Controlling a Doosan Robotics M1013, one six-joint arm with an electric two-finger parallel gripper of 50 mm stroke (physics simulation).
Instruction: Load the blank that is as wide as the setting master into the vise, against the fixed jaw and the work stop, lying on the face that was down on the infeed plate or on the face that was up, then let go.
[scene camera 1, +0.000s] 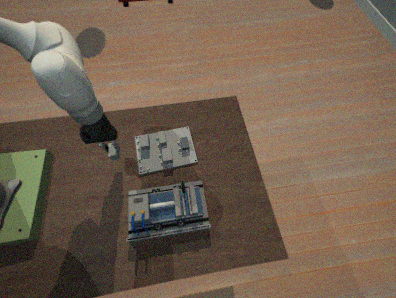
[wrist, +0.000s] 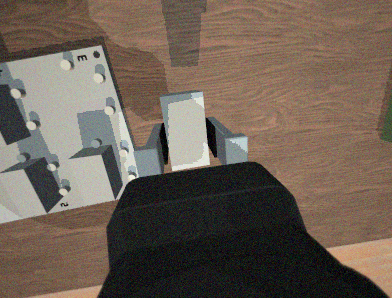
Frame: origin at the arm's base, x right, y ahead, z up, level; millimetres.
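Where they show: gripper, between the fingertips: (scene camera 1: 113, 149) (wrist: 186, 133).
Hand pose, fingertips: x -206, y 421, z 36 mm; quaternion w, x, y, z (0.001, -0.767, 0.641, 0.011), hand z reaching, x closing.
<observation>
Things, the pixels of their centre, and the offset from my fingertips. Level surfaces: height alone.
- light grey rectangular block, middle of its body: (wrist: 184, 128) (scene camera 1: 114, 151) dy +1, dx +1, dz -10 mm
- pale infeed plate, middle of its body: (wrist: 27, 148) (scene camera 1: 165, 149) dy +192, dx -53, dz -92 mm
- vise, middle of its body: (scene camera 1: 167, 207) dy +226, dx +214, dz -47 mm
- dark brown mat, height of its surface: dz -96 mm
My gripper (scene camera 1: 111, 149) (wrist: 186, 133) is shut on a light grey rectangular block (wrist: 187, 131), held above the mat, left of the infeed plate in the scene view. I cannot tell whether this is the setting master or a blank. The pale infeed plate (scene camera 1: 149, 167) (wrist: 47, 82) carries several grey blocks, among them one near its front (scene camera 1: 167, 157) and one at its right (scene camera 1: 184, 144). The vise (scene camera 1: 138, 204) stands in front of the plate, with two upright jaws, a bright screw and a small dark post at the back. Whether anything is between the jaws is unclear.
A green platform (scene camera 1: 36, 192) stands at the left with a grey item (scene camera 1: 10, 192) on it. Two blue, orange-topped pieces (scene camera 1: 133, 220) stand at the vise's left front. Small pins rise from the infeed plate. A dark brown mat (scene camera 1: 240, 210) lies under the fixtures.
</observation>
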